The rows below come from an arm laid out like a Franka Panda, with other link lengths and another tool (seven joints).
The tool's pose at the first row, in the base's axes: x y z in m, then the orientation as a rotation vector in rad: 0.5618 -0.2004 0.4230 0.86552 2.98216 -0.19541
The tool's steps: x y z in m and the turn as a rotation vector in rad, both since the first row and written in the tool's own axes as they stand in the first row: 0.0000 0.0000 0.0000 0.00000 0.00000 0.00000; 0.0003 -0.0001 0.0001 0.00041 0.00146 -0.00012; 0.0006 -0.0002 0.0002 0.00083 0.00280 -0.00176; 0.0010 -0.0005 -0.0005 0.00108 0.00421 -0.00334; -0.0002 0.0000 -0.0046 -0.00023 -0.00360 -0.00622; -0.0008 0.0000 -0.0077 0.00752 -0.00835 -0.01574; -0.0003 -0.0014 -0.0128 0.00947 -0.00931 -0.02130; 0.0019 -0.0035 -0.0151 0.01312 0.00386 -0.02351; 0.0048 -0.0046 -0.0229 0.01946 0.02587 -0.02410; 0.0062 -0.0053 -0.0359 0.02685 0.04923 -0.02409; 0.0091 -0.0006 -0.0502 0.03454 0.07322 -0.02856; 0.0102 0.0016 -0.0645 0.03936 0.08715 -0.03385; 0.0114 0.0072 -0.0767 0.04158 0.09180 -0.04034; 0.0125 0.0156 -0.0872 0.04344 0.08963 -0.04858
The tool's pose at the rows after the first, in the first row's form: 0.5618 -0.2004 0.4230 0.86552 2.98216 -0.19541; 0.5615 -0.2003 0.4229 0.86591 2.98363 -0.19549; 0.5612 -0.2003 0.4228 0.86401 2.98574 -0.19566; 0.5607 -0.2002 0.4235 0.86220 2.98785 -0.19556; 0.5620 -0.1999 0.4276 0.85504 2.98185 -0.19658; 0.5625 -0.1998 0.4307 0.84007 2.98329 -0.21027; 0.5614 -0.2001 0.4359 0.83171 2.98536 -0.21371; 0.5584 -0.2004 0.4382 0.83338 2.99918 -0.21443; 0.5554 -0.1988 0.4459 -0.83999 -3.01796 0.21571; 0.5539 -0.1969 0.4588 -0.83577 -2.99376 0.21490; 0.5541 -0.1896 0.4723 -0.82466 -2.97045 0.21429; 0.5544 -0.1853 0.4861 -0.81418 -2.95771 0.21449; 0.5565 -0.1784 0.4975 -0.80360 -2.95483 0.21552; 0.5601 -0.1695 0.5069 -0.79152 -2.95889 0.21944
